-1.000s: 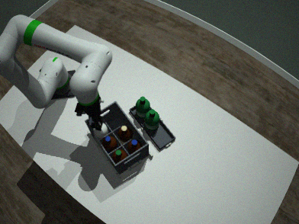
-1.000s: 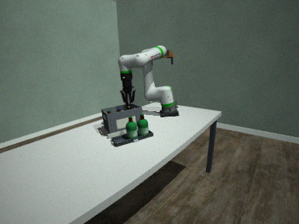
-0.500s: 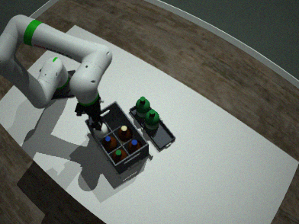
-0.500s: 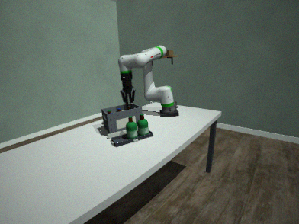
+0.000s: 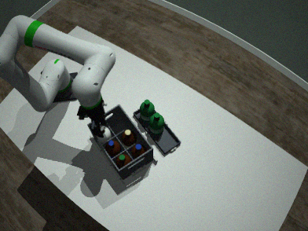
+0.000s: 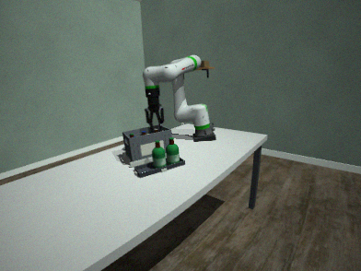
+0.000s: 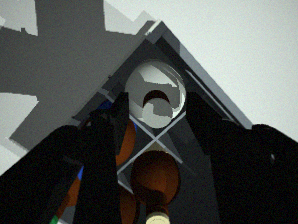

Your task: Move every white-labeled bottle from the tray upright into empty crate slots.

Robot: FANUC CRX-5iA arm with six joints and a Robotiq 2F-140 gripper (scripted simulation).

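Right now my hand is 8 cm above the white-labeled bottle. The rest, counted from my hand: dark tray: 18 cm ahead, 19 cm to the left, 15 cm below; then dark crate: 10 cm ahead, 1 cm to the left, 8 cm below.
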